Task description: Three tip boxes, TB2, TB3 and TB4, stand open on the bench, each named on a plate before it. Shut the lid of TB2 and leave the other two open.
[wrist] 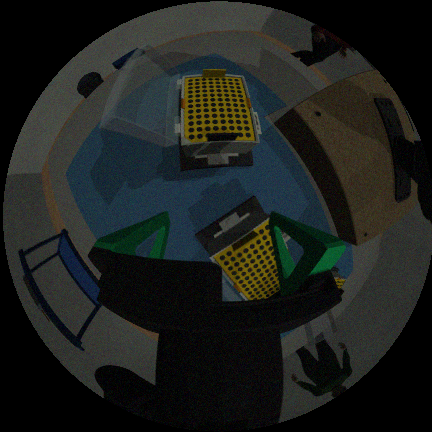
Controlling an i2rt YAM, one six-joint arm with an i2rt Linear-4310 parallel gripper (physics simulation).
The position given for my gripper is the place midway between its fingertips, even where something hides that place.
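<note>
Visible: a clear lid (143,102), another clear lid (321,327), and my gripper (218,216).
</note>
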